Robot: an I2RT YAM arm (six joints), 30 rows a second.
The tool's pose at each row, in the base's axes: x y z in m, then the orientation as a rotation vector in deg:
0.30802 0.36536 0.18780 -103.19 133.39 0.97
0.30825 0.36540 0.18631 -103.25 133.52 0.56
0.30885 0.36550 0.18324 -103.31 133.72 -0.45
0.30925 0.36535 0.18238 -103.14 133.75 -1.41
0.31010 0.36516 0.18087 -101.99 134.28 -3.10
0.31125 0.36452 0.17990 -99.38 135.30 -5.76
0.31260 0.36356 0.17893 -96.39 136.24 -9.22
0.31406 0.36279 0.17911 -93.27 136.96 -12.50
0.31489 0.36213 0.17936 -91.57 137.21 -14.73
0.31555 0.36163 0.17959 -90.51 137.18 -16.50
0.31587 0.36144 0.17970 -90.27 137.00 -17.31
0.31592 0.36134 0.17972 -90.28 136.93 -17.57
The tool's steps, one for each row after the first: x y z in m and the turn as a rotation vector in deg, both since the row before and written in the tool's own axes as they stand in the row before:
0.00015 -0.00004 0.00150 0.14 0.28 -0.01
0.00025 -0.00020 0.00311 0.42 0.57 -0.02
0.00017 -0.00032 0.00089 0.56 0.34 0.04
0.00019 -0.00067 0.00160 1.12 0.55 0.72
0.00045 -0.00112 0.00110 1.97 0.69 1.65
0.00065 -0.00138 0.00116 2.54 0.90 1.79
0.00024 -0.00164 0.00015 2.55 0.73 1.81
0.00029 -0.00105 -0.00002 1.67 0.54 0.90
0.00019 -0.00084 -0.00002 1.32 0.40 0.47
0.00004 -0.00039 0.00000 0.59 0.15 0.01
0.00007 -0.00009 0.00000 0.16 0.07 -0.05

